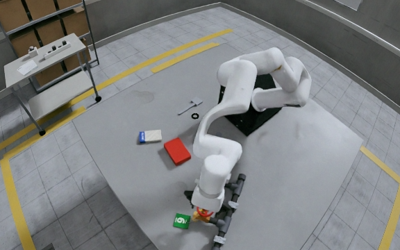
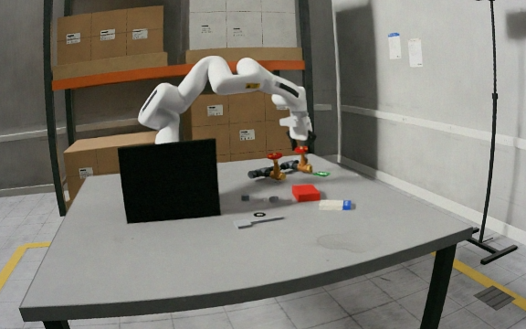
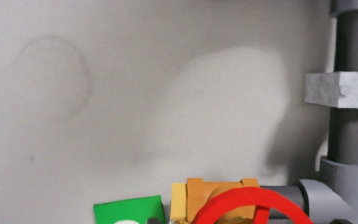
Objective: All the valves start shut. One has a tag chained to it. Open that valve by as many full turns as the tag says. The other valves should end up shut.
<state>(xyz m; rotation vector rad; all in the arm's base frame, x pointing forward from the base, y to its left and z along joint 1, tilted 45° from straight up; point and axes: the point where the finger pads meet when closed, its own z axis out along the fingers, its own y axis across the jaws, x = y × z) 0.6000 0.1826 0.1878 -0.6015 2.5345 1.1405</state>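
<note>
My gripper is now 7 cm short of the green tag, 3 cm to the left of it and 11 cm above it. The rest, counted from my hand: grey nut: 23 cm behind, 32 cm to the right, 11 cm below; white-and-blue box: 5 cm behind, 47 cm to the right, 11 cm below; red block: 11 cm behind, 32 cm to the right, 10 cm below.
</note>
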